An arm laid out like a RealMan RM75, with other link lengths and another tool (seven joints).
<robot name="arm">
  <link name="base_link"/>
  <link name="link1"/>
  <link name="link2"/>
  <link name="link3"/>
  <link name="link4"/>
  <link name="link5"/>
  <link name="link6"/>
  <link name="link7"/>
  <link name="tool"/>
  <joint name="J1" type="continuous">
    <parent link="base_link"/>
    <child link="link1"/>
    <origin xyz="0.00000 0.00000 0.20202"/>
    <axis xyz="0 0 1"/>
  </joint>
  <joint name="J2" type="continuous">
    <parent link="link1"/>
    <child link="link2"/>
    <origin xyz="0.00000 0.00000 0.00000"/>
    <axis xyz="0 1 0"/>
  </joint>
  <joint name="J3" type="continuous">
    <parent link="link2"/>
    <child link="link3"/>
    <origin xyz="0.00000 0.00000 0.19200"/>
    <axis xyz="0 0 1"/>
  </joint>
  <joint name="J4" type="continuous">
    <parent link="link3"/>
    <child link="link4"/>
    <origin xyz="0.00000 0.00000 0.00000"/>
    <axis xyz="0 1 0"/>
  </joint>
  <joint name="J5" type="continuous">
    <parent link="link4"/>
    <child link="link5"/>
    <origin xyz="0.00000 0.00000 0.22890"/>
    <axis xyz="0 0 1"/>
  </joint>
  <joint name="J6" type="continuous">
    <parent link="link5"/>
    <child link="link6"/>
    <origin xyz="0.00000 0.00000 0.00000"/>
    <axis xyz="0 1 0"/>
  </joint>
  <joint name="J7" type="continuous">
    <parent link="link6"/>
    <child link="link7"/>
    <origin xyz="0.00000 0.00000 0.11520"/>
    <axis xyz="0 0 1"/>
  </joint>
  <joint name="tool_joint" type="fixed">
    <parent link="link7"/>
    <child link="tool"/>
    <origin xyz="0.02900 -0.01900 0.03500" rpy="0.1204 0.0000 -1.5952"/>
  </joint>
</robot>
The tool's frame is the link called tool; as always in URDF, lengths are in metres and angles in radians. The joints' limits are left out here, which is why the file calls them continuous.
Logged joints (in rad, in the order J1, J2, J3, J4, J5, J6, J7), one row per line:
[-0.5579 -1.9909 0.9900 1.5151 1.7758 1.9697 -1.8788]
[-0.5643 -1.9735 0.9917 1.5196 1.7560 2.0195 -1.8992]
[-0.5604 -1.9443 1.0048 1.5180 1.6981 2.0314 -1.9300]
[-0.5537 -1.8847 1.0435 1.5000 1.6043 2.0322 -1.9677]
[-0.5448 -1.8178 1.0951 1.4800 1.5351 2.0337 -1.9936]
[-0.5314 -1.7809 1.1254 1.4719 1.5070 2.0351 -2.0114]
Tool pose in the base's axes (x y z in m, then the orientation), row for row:
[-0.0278 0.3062 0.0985 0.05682 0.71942 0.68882 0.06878]
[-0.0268 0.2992 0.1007 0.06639 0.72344 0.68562 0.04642]
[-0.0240 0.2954 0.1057 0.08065 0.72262 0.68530 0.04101]
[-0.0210 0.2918 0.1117 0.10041 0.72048 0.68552 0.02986]
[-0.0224 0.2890 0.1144 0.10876 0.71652 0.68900 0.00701]
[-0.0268 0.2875 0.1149 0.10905 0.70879 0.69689 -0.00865]
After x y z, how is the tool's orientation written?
As a quaternion, w x y z.
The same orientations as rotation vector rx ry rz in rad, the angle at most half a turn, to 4 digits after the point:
[2.1819 2.0890 0.2086]
[2.1814 2.0674 0.1400]
[2.1605 2.0489 0.1226]
[2.1293 2.0260 0.0882]
[2.1073 2.0264 0.0206]
[2.0843 2.0493 -0.0254]

